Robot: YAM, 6 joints.
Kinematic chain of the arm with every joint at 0, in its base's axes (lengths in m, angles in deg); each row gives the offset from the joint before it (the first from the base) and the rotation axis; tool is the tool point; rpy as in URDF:
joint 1: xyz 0 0 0.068 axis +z
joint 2: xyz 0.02 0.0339 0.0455 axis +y
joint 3: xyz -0.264 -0.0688 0 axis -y
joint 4: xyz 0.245 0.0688 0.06 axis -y
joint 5: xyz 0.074 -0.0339 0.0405 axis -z
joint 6: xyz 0.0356 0 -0.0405 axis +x
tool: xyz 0 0 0 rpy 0 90 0
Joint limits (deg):
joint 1: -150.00..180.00
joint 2: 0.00..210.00
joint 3: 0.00..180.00
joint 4: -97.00..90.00
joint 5: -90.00..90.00
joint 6: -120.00..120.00
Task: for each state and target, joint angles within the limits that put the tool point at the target. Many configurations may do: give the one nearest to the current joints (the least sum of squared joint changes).
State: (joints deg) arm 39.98 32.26 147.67 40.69 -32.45 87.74
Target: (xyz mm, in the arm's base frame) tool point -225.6 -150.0 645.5
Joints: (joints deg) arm 37.58 50.34 140.22 36.77 -31.74 87.74
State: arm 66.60 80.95 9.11 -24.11 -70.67 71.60
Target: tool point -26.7 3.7 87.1
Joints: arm 71.83 91.49 0.44 -62.03 -48.16 71.60
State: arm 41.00 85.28 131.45 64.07 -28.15 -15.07
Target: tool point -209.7 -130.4 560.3
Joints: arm 36.73 36.68 103.71 90.00 -35.94 -15.07
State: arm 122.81 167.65 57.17 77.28 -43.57 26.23
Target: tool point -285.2 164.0 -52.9
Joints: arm 145.51 151.52 44.72 82.47 -47.62 26.23
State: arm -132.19 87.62 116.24 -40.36 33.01 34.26
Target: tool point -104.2 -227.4 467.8
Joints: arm -110.45 76.14 99.05 -53.12 30.74 34.26
